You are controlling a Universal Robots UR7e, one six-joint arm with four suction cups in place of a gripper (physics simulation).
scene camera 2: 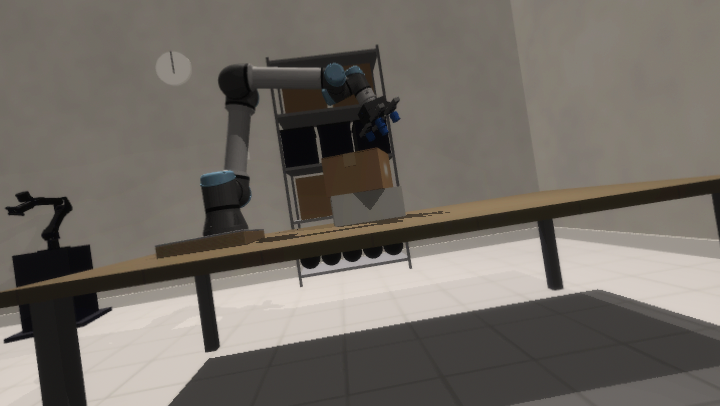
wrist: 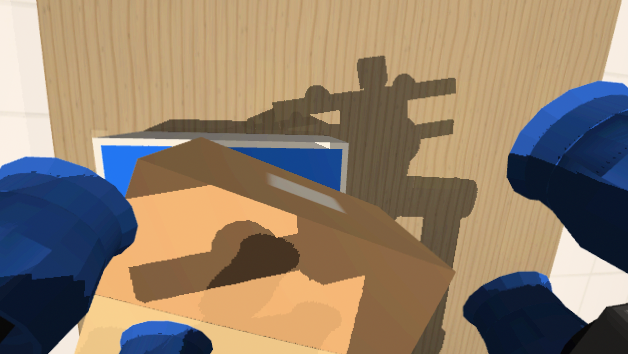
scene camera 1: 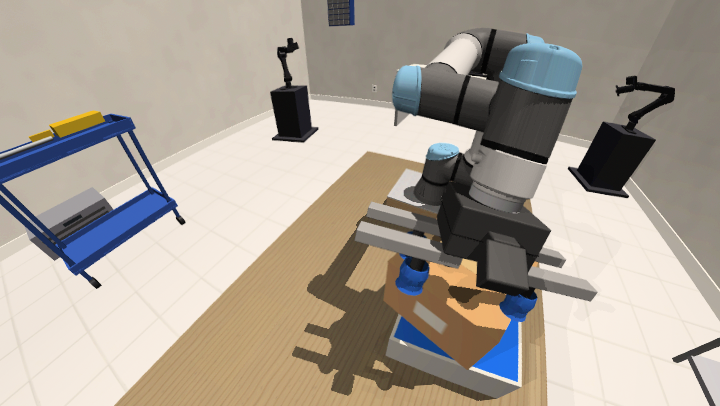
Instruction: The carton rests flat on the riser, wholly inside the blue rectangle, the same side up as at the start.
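The brown carton [scene camera 1: 473,330] [scene camera 2: 355,174] [wrist: 175,200] lies on the white-grey riser [scene camera 1: 453,371] [scene camera 2: 347,211] [wrist: 345,167], taped top up. It is turned askew to the blue rectangle [scene camera 1: 508,360] [wrist: 320,162], which shows at the corners beside it. One carton corner juts past the riser's side in the wrist view, and another reaches its front border. My gripper [scene camera 1: 465,291] [scene camera 2: 383,126] [wrist: 325,250] is open, holding nothing. Its blue cups hang tilted above the carton, with a gap in the scene camera 2 view. The carton's far bottom edges are hidden.
The riser stands on the wooden table [scene camera 1: 242,302] [scene camera 2: 605,199], in front of the arm's base. A blue cart [scene camera 1: 50,153] stands left of the table. Two black pedestals [scene camera 1: 290,113] [scene camera 1: 612,158] carry small arms. A shelf unit [scene camera 2: 322,56] stands behind.
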